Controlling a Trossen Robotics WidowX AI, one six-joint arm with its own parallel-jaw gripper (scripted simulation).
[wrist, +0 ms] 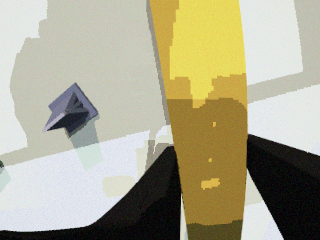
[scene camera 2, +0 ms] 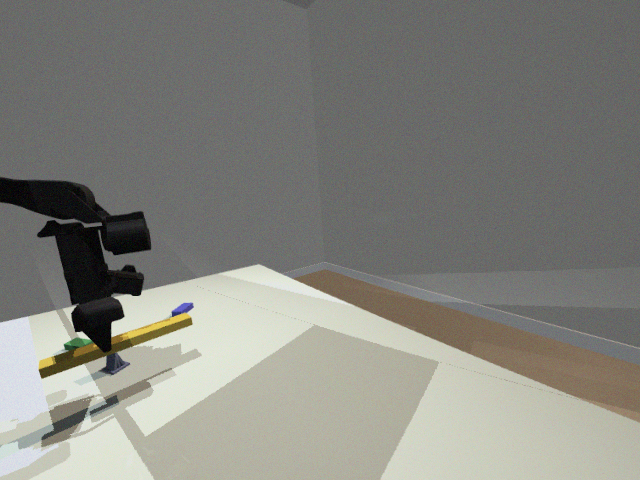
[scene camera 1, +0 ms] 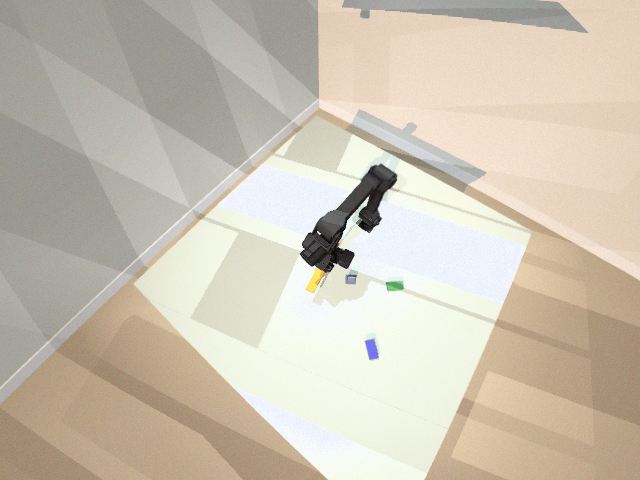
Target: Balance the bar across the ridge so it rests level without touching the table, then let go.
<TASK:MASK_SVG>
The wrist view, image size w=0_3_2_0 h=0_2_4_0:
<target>my gripper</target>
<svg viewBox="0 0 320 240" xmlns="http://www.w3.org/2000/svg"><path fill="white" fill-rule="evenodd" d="M175 145L165 148L163 153L157 157L155 163L137 180L137 184L133 185L131 191L121 197L121 200L117 201L95 223L85 225L83 228L53 229L53 231L0 231L0 240L180 240L181 180ZM248 133L247 169L253 183L256 185L257 191L263 197L269 213L271 213L273 220L275 220L276 227L279 229L283 239L320 240L320 156L312 152L305 152L304 149L300 151L300 149L293 148L291 145L287 147L287 145L277 143L277 141L263 139L263 137Z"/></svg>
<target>long yellow bar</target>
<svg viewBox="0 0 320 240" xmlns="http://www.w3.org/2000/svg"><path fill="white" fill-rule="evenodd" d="M149 0L151 1L153 28L155 28L157 49L159 49L165 96L167 96L173 145L175 145L177 164L179 164L181 200L183 200L185 220L187 220L185 221L185 227L187 227L188 240L241 240L245 189L247 189L248 105L247 68L245 68L243 28L241 28L239 0Z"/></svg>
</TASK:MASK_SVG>
